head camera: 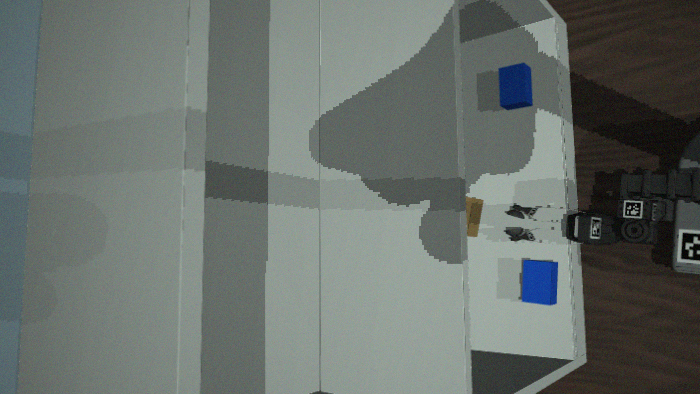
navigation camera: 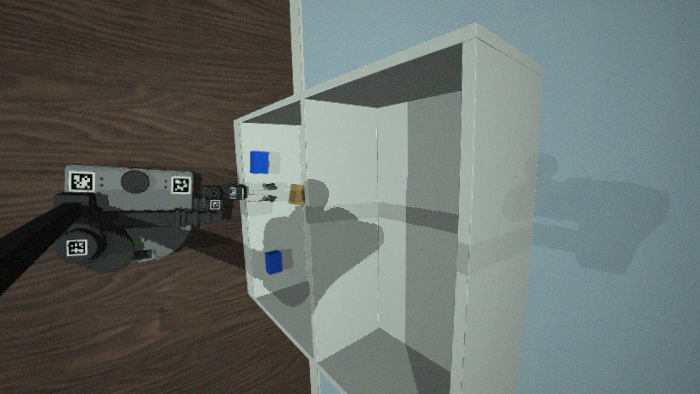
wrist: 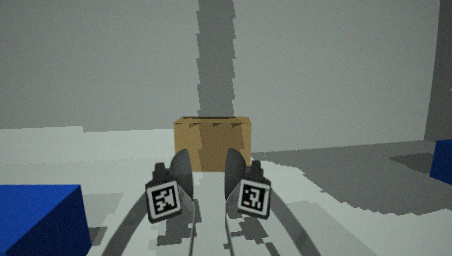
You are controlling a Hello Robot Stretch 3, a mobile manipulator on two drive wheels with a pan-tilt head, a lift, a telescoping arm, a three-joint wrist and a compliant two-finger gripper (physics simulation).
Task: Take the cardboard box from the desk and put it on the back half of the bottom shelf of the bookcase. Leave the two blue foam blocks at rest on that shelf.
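Frame: origin at the robot's base, x left, y back, z up, level; millimetres.
Seen in the pictures: gripper, between the fingertips: (head camera: 506, 222) (navigation camera: 276, 192); robot's base, origin of its link: (navigation camera: 135, 180).
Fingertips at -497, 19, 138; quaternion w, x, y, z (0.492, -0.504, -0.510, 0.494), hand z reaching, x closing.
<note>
Offsets run from my fingertips to a thing's top centre, as dx, dy, dz. Level surfaces: height alone.
The cardboard box @[-105, +8, +22] (head camera: 474, 217) (navigation camera: 296, 195) (wrist: 212, 145) stands upright toward the back of the bottom shelf @[dz -38] (head camera: 520, 335) (navigation camera: 270, 135) (wrist: 400, 235). The shelf above partly hides it in the head view. My gripper (head camera: 509, 221) (navigation camera: 273, 192) (wrist: 208, 166) is over the bottom shelf in front of the box, its fingers partly open with a narrow empty gap. One blue foam block @[+80, -123, +7] (head camera: 540, 281) (navigation camera: 259, 162) (wrist: 40, 220) rests left of the gripper, nearer the front edge. The other blue foam block @[-10, +314, +7] (head camera: 515, 86) (navigation camera: 273, 262) (wrist: 444, 162) rests to the right, farther away.
The bookcase (head camera: 390, 300) (navigation camera: 505, 150) has side walls at both ends of the bottom shelf and a shelf board above it. Its front edge lies beneath my wrist. A blue wall (navigation camera: 625, 75) is behind it, and wooden floor @[dz -138] (head camera: 640, 340) (navigation camera: 150, 75) in front.
</note>
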